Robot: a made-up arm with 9 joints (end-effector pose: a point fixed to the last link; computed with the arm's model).
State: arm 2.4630 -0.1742 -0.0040 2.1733 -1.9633 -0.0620 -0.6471 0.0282 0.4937
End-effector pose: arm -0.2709 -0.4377 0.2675 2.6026 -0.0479 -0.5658
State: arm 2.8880 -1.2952 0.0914 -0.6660 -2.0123 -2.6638 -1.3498 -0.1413 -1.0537
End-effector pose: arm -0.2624 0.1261 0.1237 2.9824 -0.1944 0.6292
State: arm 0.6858 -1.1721 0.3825 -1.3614 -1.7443 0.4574 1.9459 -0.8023 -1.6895
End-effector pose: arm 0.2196 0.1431 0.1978 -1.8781 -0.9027 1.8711
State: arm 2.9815 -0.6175 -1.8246 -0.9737 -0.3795 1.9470 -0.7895 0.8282 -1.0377
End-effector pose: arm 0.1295 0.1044 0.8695 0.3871 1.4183 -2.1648
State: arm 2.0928 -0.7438 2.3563 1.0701 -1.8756 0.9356 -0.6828 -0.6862 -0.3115
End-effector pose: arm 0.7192 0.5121 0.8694 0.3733 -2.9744 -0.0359
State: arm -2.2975 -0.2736 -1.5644 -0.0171 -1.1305 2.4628 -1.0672 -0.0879 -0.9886
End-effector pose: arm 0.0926 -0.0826 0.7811 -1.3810 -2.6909 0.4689
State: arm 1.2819 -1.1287 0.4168 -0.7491 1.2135 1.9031 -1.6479 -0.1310 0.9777
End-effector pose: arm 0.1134 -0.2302 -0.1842 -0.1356 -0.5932 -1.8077
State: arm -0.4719 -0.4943 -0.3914 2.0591 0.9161 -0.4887 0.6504 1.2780 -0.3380
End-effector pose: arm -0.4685 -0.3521 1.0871 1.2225 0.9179 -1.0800
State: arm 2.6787 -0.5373 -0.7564 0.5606 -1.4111 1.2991 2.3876 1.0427 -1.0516
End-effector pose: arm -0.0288 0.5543 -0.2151 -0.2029 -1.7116 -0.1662
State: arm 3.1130 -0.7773 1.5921 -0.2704 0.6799 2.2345 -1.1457 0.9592 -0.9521
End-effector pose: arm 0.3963 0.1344 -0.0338 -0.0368 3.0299 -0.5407
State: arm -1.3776 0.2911 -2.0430 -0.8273 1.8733 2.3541 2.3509 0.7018 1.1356
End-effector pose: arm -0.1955 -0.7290 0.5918 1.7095 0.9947 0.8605
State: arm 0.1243 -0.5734 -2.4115 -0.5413 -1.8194 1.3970 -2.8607 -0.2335 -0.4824
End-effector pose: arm 0.0754 -0.3523 -0.0098 -1.0538 -2.1494 -1.1071
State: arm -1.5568 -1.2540 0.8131 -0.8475 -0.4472 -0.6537 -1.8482 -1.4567 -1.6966
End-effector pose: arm -0.0150 0.0232 0.1573 -1.3376 -0.4490 2.6452
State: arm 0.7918 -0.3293 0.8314 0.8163 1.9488 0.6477 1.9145 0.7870 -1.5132
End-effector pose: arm 0.0910 -0.7859 0.6150 -2.1227 -1.5127 -0.3051
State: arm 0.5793 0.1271 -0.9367 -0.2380 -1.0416 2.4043 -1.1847 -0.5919 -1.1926
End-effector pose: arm -0.0780 0.1713 -0.1205 -0.1461 -0.1204 -1.6601
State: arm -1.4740 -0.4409 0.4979 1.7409 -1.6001 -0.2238 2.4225 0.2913 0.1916
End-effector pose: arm 0.2173 0.4998 0.0054 0.5738 -0.7718 2.1875
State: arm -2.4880 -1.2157 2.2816 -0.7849 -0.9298 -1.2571 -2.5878 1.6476 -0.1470
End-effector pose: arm -0.1232 -0.3610 0.5567 2.0893 -0.8718 0.8830
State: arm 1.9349 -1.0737 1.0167 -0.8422 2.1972 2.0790 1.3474 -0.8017 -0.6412
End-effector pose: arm 0.4668 -0.1433 0.0555 0.3670 -1.5561 1.0741
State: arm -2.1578 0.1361 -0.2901 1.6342 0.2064 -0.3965 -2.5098 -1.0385 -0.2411
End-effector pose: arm -0.2482 0.6191 0.4383 -0.2565 -1.9275 1.4736
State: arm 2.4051 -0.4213 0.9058 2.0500 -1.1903 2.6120 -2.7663 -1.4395 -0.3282
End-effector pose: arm 0.5226 -0.2379 -0.1491 0.2298 0.0966 0.8272
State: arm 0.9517 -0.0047 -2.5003 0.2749 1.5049 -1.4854 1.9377 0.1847 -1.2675
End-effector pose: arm 0.5012 0.5366 -0.0084 1.8878 -1.3095 -1.3733
